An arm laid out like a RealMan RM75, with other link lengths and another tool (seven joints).
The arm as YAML. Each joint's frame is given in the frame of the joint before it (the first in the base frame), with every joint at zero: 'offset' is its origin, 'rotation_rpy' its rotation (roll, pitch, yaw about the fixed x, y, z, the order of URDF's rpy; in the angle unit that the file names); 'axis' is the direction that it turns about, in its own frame. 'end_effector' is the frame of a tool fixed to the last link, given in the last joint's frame.
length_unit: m
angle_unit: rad
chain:
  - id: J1
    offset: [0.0, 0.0, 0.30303]
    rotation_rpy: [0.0, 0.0, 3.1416]
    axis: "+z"
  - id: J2
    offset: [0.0, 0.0, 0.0]
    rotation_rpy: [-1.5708, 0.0, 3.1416]
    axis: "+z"
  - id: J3
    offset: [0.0, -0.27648, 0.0]
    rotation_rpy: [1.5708, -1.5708, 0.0]
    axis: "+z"
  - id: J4
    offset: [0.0, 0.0, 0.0]
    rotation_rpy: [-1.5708, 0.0, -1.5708]
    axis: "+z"
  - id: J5
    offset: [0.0, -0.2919, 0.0]
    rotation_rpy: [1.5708, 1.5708, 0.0]
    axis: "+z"
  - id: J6
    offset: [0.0, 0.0, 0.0]
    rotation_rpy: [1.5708, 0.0, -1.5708]
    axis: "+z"
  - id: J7
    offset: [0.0, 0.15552, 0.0]
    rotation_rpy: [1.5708, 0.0, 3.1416]
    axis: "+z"
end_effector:
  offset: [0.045, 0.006, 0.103]
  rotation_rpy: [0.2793, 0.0, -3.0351]
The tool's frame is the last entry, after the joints.
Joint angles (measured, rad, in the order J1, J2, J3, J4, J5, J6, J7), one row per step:
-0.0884, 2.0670, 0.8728, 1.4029, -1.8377, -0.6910, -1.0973
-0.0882, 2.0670, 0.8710, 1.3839, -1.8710, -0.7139, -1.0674
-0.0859, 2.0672, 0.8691, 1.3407, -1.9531, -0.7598, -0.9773
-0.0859, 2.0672, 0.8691, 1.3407, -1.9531, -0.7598, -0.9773
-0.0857, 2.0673, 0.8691, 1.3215, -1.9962, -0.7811, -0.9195
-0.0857, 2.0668, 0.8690, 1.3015, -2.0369, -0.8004, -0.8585
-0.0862, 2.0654, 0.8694, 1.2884, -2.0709, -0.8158, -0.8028
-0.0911, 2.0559, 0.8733, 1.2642, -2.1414, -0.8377, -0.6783
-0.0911, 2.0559, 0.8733, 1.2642, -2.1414, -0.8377, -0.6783
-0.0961, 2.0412, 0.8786, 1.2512, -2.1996, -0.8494, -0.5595
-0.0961, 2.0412, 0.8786, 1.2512, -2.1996, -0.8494, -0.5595
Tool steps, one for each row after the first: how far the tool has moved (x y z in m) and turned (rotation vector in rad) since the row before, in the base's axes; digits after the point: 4 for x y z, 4 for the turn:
0.0036, -0.0007, 0.0022, 0.0167, -0.0078, 0.0057
0.0042, -0.0010, 0.0035, 0.0322, 0.0011, 0.0248
0.0000, 0.0000, 0.0000, 0.0000, 0.0000, 0.0000
0.0001, -0.0005, 0.0014, 0.0144, 0.0139, 0.0176
0.0006, -0.0010, 0.0004, 0.0101, 0.0183, 0.0174
-0.0009, -0.0007, 0.0009, 0.0080, 0.0215, 0.0178
0.0007, -0.0024, 0.0015, 0.0050, 0.0489, 0.0362
0.0000, 0.0000, 0.0000, 0.0000, 0.0000, 0.0000
-0.0001, -0.0020, 0.0021, -0.0047, 0.0535, 0.0345
0.0000, 0.0000, 0.0000, 0.0000, 0.0000, 0.0000

